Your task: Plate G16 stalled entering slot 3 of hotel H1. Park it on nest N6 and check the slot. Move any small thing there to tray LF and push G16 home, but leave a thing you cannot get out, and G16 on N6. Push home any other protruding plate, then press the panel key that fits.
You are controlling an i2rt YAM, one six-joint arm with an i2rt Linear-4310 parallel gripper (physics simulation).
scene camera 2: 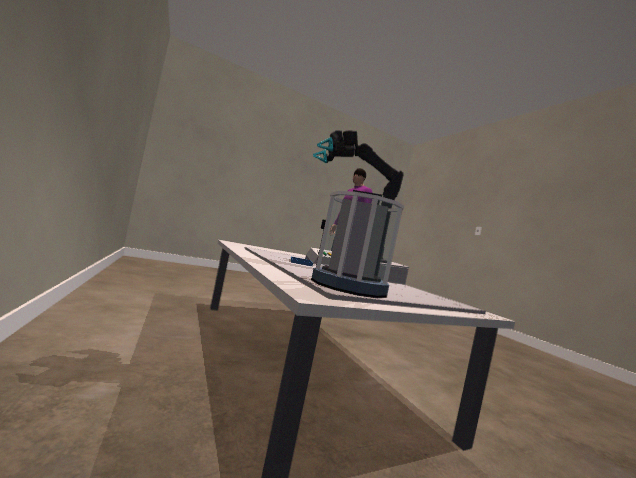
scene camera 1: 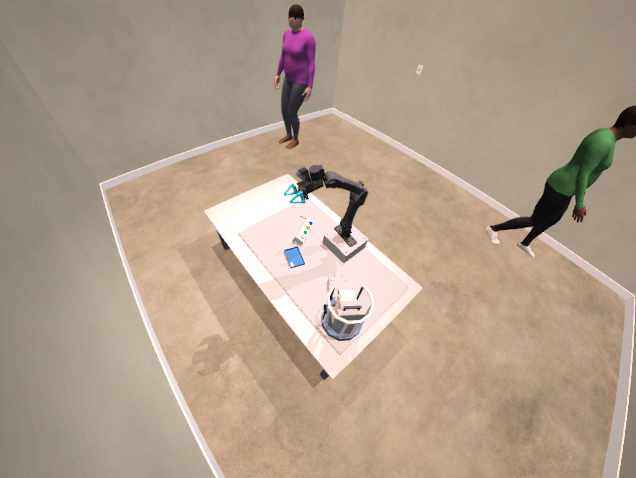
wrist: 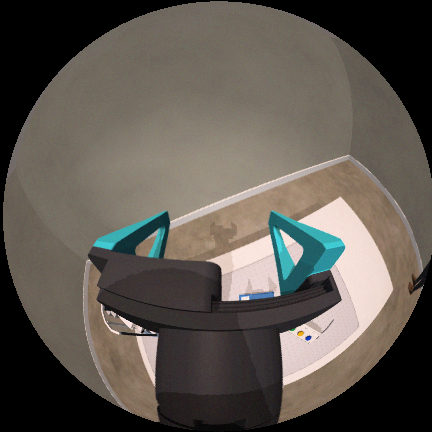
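Where they show: gripper, fingertip midpoint: (scene camera 2: pixel 315 150) (scene camera 1: pixel 286 198) (wrist: pixel 218 216); arm's base at its link origin: (scene camera 1: pixel 345 235).
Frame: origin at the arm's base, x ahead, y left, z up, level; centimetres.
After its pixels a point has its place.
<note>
My gripper (scene camera 1: pixel 289 197) {z 48.4, x 43.3, y -7.0 cm} (scene camera 2: pixel 315 150) {z 48.4, x 43.3, y -7.0 cm} (wrist: pixel 218 216) {z 48.4, x 43.3, y -7.0 cm} is open and empty, with teal fingers wide apart, high above the table's far end. A round rack with a blue base (scene camera 1: pixel 341 337) {z -5.3, x 44.6, y 55.8 cm} (scene camera 2: pixel 349 284) {z -6.7, x 42.7, y 57.9 cm} and white upper ring stands at the table's near end, far from the gripper; part of it shows at lower left in the wrist view. Plate G16, the slots and any small thing in them cannot be told apart. A blue tray (scene camera 1: pixel 294 256) {z -9.0, x 37.9, y -8.2 cm} (scene camera 2: pixel 301 261) {z -7.8, x 40.5, y -0.1 cm} (wrist: pixel 258 296) {z -9.0, x 41.7, y -9.3 cm} lies mid-table. The key panel (scene camera 1: pixel 303 230) {z -1.8, x 22.9, y -19.5 cm} (wrist: pixel 304 333) {z -2.0, x 17.5, y -22.7 cm} has blue, orange, green and white keys.
A grey mat (scene camera 1: pixel 267 251) {z -9.3, x 52.4, y -22.0 cm} covers much of the white table (scene camera 1: pixel 231 218) {z -10.6, x 63.0, y -67.4 cm} (scene camera 2: pixel 401 315) {z -11.5, x 30.0, y 66.9 cm}. The arm's grey base block (scene camera 1: pixel 343 250) {z -0.8, x 9.0, y 9.6 cm} stands at the table's long edge. Low pale pieces (scene camera 1: pixel 335 280) {z -3.3, x 26.7, y 24.8 cm} lie beside the rack. A person in purple (scene camera 1: pixel 298 56) and one in green (scene camera 1: pixel 586 159) are on the floor.
</note>
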